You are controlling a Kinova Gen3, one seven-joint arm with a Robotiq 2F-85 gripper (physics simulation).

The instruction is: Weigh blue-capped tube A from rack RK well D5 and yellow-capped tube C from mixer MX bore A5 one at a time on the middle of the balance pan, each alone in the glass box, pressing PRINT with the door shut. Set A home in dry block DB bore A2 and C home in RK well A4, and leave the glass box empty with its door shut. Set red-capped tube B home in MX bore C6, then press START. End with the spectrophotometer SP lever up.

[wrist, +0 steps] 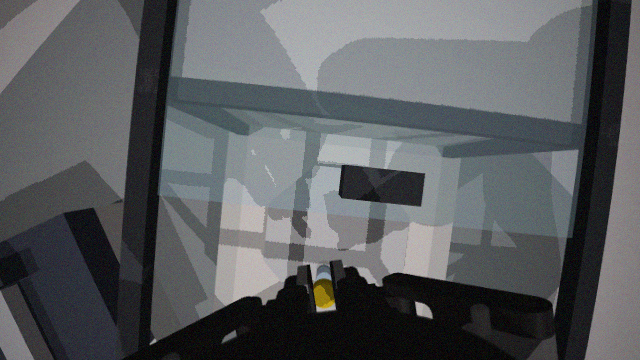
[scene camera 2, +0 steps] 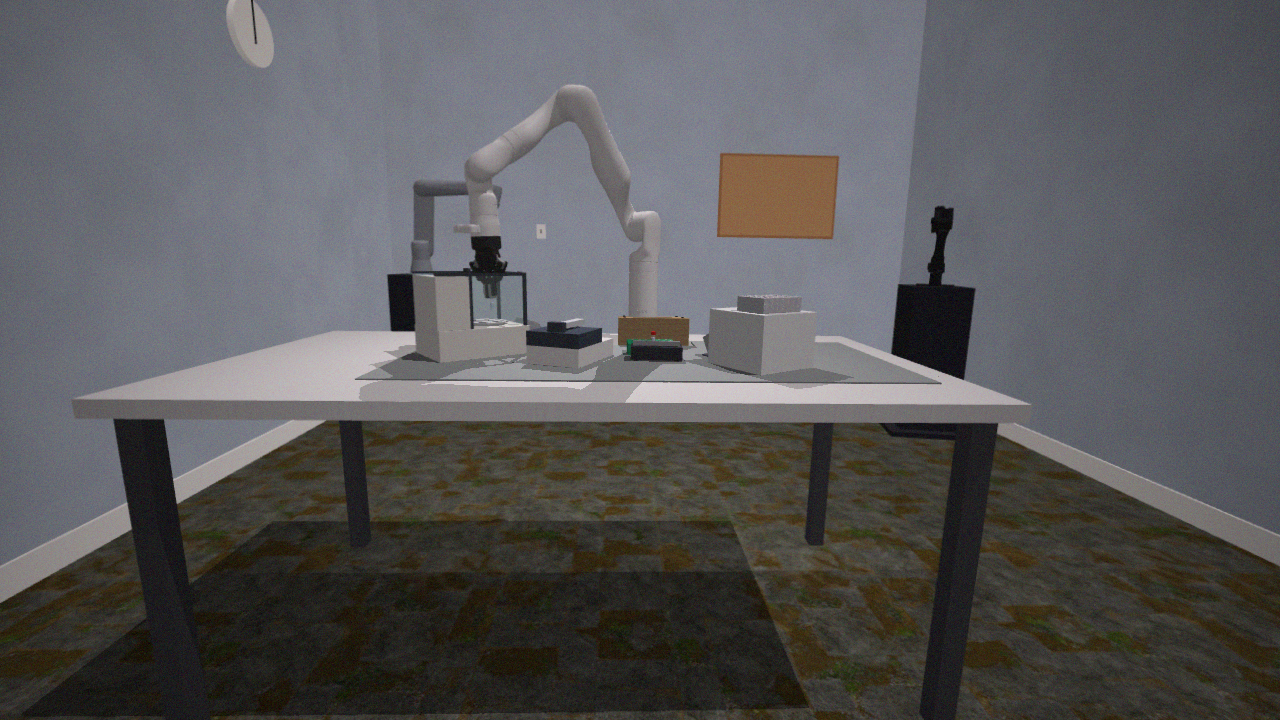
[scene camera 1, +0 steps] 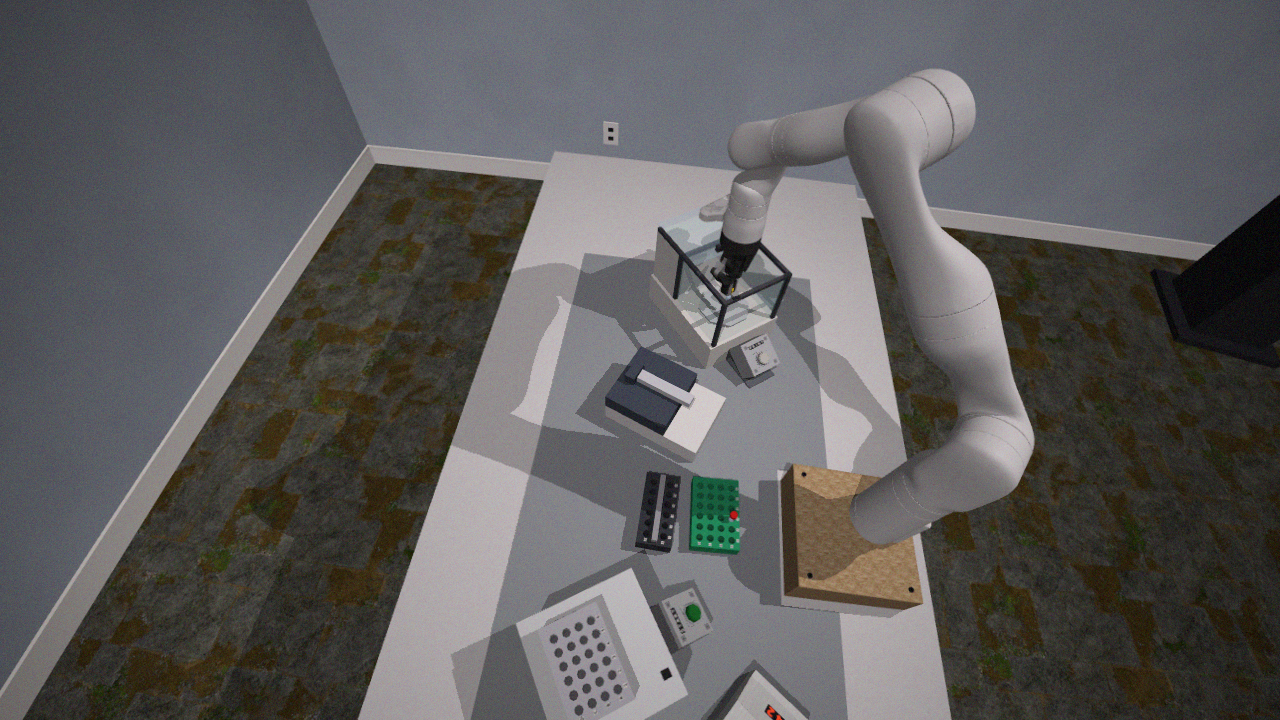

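Pixels of known places: gripper, between the fingertips: (wrist: 322, 280) (scene camera 2: 490, 298) (scene camera 1: 727, 291); arm's base, origin of its link: (scene camera 2: 642, 316) (scene camera 1: 874, 517).
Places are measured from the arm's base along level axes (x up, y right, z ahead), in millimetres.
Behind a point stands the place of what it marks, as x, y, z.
Note:
My gripper (scene camera 1: 726, 282) {75, 355, 357} (scene camera 2: 489, 291) {75, 355, 357} (wrist: 322, 280) {75, 355, 357} is shut on the yellow-capped tube C (scene camera 1: 732, 290) {86, 350, 348} (wrist: 323, 295) {88, 353, 354}, held upright. The fingertips are inside the upper part of the glass box (scene camera 1: 716, 326) {72, 259, 359} (scene camera 2: 524, 300) {71, 261, 358} (wrist: 575, 200) {139, 457, 346}, through its open top. The balance pan (scene camera 2: 492, 323) is below; the gap under the tube is unclear. Red-capped tube B (scene camera 1: 733, 514) {-15, -67, 237} (scene camera 2: 653, 334) {-22, -68, 242} stands in the green rack RK (scene camera 1: 715, 548) {-43, -125, 251}. Blue-capped tube A does not show. The mixer MX (scene camera 1: 657, 582) (scene camera 2: 760, 340) {10, -343, 502} stands at the other end. The spectrophotometer lever (scene camera 1: 664, 387) {29, 116, 421} lies low along its dark lid.
The PRINT box (scene camera 1: 756, 358) {0, 266, 258} stands beside the balance. The spectrophotometer SP (scene camera 1: 702, 420) {-24, 100, 334} (scene camera 2: 572, 351) {-30, 84, 521} is nearby. A black block (scene camera 1: 658, 510) {-21, -100, 364} (scene camera 2: 656, 351) {-43, -97, 396} lies beside RK. The green START button (scene camera 1: 692, 612) {3, -245, 267} is by MX. Dark frame bars surround the fingers. A dark handle (wrist: 382, 186) {153, 401, 394} shows in the wrist view.

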